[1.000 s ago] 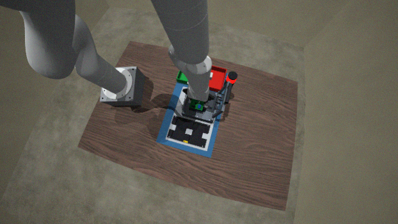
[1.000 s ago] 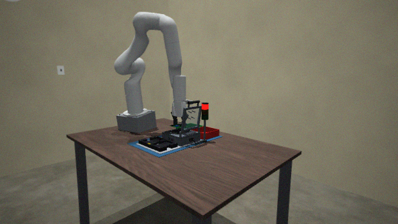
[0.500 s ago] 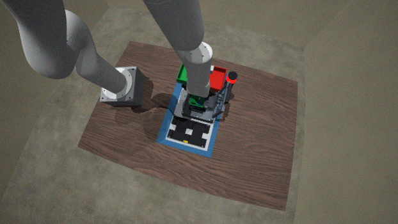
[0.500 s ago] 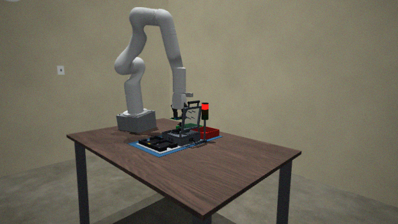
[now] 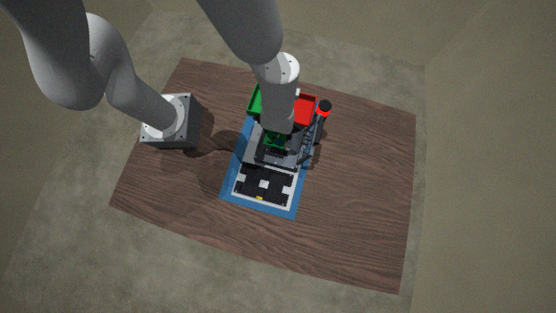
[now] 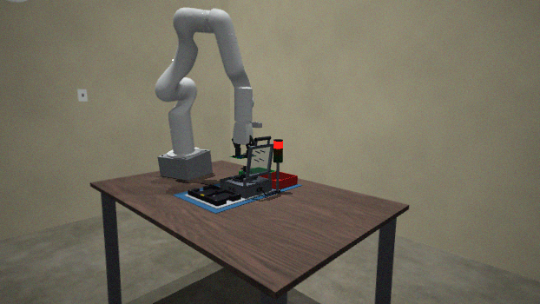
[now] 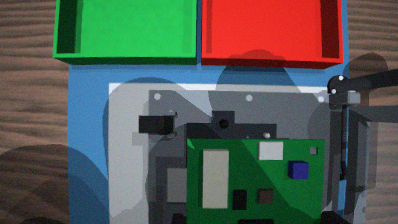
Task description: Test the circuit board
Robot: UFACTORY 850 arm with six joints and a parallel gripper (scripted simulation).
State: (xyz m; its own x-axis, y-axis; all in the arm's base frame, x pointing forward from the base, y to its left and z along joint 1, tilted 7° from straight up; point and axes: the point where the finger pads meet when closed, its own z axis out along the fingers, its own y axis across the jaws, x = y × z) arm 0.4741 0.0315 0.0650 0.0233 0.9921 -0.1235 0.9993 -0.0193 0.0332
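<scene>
The red bin lies 5 cm ahead of my hand, 20 cm to the left of it and 17 cm below it. From my hand the other things lie so: tester lid: 12 cm ahead; then green bin: 10 cm behind, 20 cm to the left, 17 cm below; then green circuit board: 1 cm below.
</scene>
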